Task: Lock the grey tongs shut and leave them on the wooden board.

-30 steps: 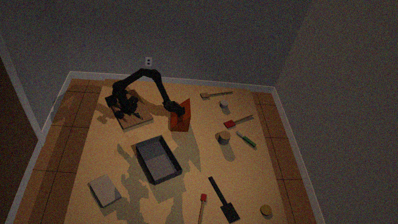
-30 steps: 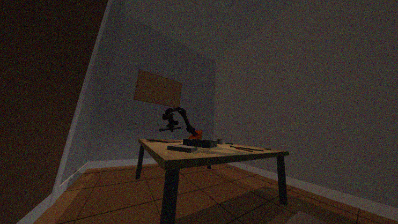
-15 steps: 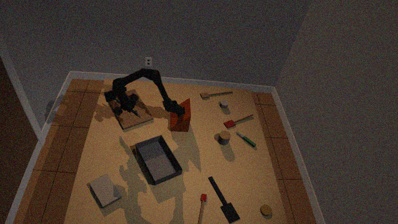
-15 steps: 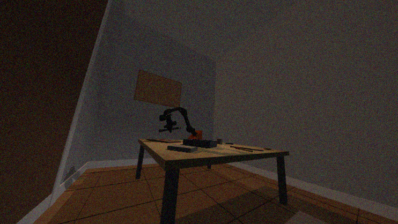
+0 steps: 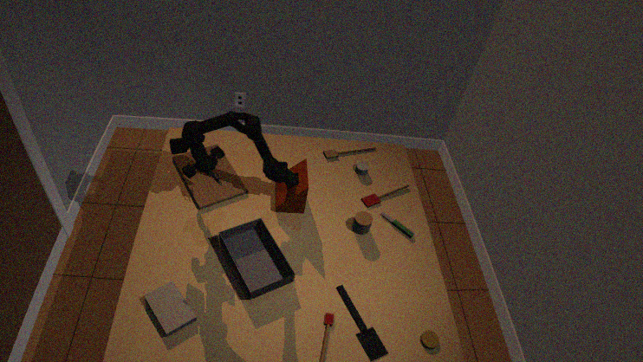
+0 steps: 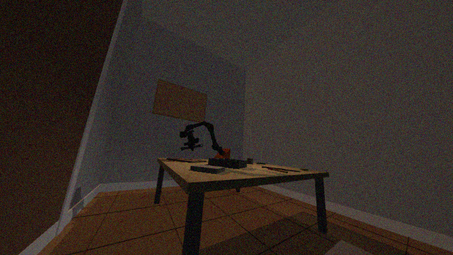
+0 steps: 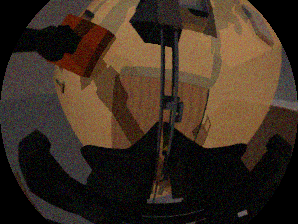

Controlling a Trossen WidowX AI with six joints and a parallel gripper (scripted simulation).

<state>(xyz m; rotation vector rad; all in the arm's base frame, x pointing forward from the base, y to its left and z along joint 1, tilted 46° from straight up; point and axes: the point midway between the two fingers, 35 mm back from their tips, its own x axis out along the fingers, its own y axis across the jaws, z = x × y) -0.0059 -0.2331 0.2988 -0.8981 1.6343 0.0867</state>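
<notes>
Right now the wooden board is 110 mm below my gripper tip, 110 mm behind it and 20 mm to the right of it. The rest, counted from my gripper tip: white block (580 mm ahead, 100 mm to the right, 100 mm below); then dark roasting tin (360 mm ahead, 210 mm to the left, 90 mm below); then red spatula (820 mm to the left, 110 mm below, 20 mm behind).
</notes>
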